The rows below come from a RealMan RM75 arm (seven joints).
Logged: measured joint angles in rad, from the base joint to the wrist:
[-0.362, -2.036, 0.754, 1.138, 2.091, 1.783, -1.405]
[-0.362, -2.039, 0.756, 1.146, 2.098, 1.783, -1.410]
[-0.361, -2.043, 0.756, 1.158, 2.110, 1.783, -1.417]
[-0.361, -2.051, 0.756, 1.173, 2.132, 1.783, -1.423]
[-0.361, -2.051, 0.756, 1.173, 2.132, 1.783, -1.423]
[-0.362, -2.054, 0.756, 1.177, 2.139, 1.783, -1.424]
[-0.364, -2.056, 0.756, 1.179, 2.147, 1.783, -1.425]
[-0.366, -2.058, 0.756, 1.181, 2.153, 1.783, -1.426]
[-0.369, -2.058, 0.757, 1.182, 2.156, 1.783, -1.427]
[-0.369, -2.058, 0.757, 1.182, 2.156, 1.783, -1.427]
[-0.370, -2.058, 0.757, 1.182, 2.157, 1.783, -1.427]
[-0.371, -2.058, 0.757, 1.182, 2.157, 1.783, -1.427]
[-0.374, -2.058, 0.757, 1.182, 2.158, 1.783, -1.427]
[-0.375, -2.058, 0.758, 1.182, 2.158, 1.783, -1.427]
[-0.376, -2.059, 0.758, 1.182, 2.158, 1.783, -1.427]
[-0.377, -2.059, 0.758, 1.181, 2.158, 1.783, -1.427]
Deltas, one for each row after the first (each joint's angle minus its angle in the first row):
[0.000, -0.003, 0.002, 0.008, 0.007, 0.000, -0.005]
[0.001, -0.007, 0.002, 0.020, 0.019, 0.000, -0.012]
[0.001, -0.015, 0.002, 0.035, 0.041, 0.000, -0.018]
[0.001, -0.015, 0.002, 0.035, 0.041, 0.000, -0.018]
[0.000, -0.018, 0.002, 0.039, 0.048, 0.000, -0.019]
[-0.002, -0.020, 0.002, 0.041, 0.056, 0.000, -0.020]
[-0.004, -0.022, 0.002, 0.043, 0.062, 0.000, -0.021]
[-0.007, -0.022, 0.003, 0.044, 0.065, 0.000, -0.022]
[-0.007, -0.022, 0.003, 0.044, 0.065, 0.000, -0.022]
[-0.008, -0.022, 0.003, 0.044, 0.066, 0.000, -0.022]
[-0.009, -0.022, 0.003, 0.044, 0.066, 0.000, -0.022]
[-0.012, -0.022, 0.003, 0.044, 0.067, 0.000, -0.022]
[-0.013, -0.022, 0.004, 0.044, 0.067, 0.000, -0.022]
[-0.014, -0.023, 0.004, 0.044, 0.067, 0.000, -0.022]
[-0.015, -0.023, 0.004, 0.043, 0.067, 0.000, -0.022]

